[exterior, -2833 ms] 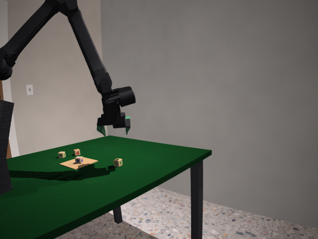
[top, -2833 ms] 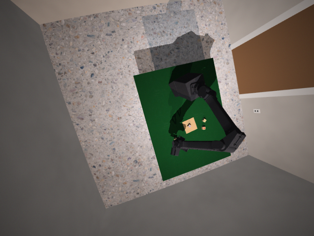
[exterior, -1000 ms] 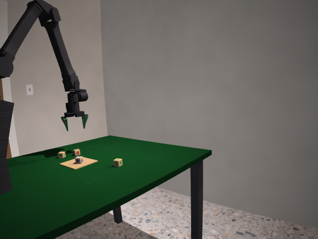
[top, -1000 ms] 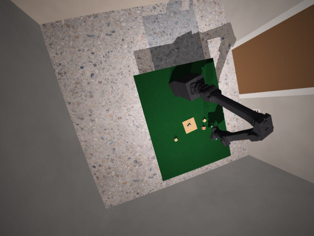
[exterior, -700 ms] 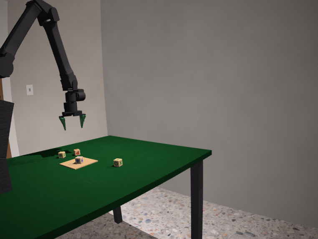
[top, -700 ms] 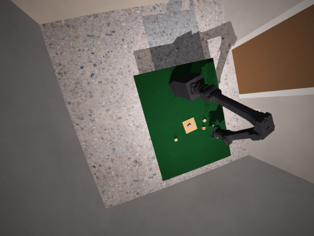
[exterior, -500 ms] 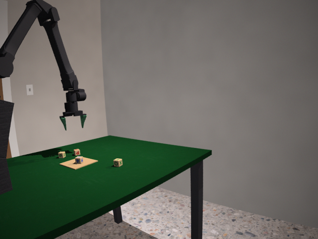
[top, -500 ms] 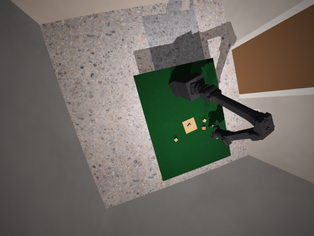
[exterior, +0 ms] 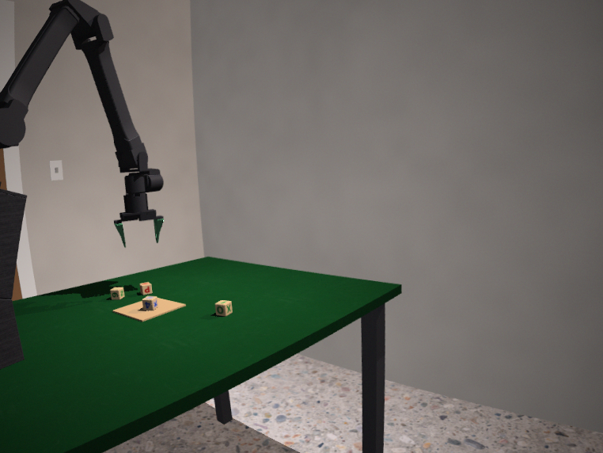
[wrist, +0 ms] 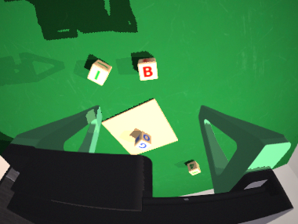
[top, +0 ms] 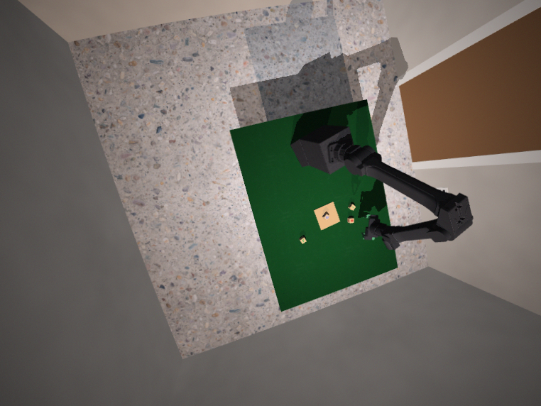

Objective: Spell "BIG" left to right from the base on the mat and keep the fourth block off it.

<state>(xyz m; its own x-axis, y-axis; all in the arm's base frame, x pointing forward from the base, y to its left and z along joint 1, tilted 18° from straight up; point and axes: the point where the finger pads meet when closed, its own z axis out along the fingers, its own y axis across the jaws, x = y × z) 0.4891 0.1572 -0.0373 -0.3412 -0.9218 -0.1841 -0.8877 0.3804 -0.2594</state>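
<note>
My hand is 140 mm above the B block. Also, from my hand: I block: 140 mm below, 90 mm behind, 30 mm to the left; tan mat: 150 mm to the right, 150 mm below, 80 mm behind.
</note>
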